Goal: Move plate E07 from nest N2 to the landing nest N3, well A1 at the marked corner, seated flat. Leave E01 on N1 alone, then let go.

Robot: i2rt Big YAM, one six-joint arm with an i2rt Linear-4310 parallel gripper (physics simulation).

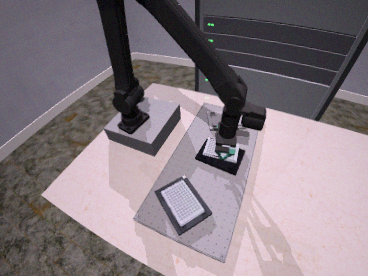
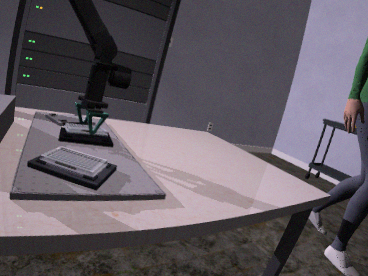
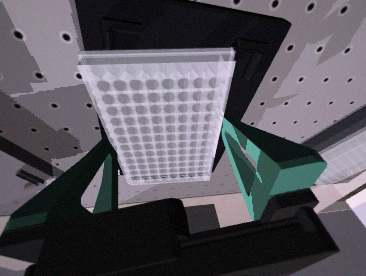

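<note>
My gripper [image 1: 226, 153] [image 2: 87, 128] [image 3: 165, 128] is shut on plate E07 [image 1: 212, 145] [image 2: 73, 128] [image 3: 160, 117], a clear 96-well plate, with green fingers along its long sides. The plate is level or nearly so, a little above the black nest N2 [image 1: 233, 167] [image 2: 85, 138] [image 3: 200, 25] and offset from it. Plate E01 [image 1: 182, 201] [image 2: 75, 159] [image 3: 350, 147] sits on the dark nest N1 [image 1: 196, 221] [image 2: 62, 174]. The grey landing nest N3 [image 1: 214, 128] [image 2: 55, 119] is at the back, partly hidden by the arm. The A1 marks are too small to read.
All three nests stand on a perforated grey board [image 1: 220, 245] [image 2: 135, 186]. The arm's base stands on a grey block [image 1: 167, 131] beside it. A dark rack cabinet [image 1: 275, 75] stands behind the table. A person [image 2: 357, 130] and a cart [image 2: 336, 123] are beyond the table at right.
</note>
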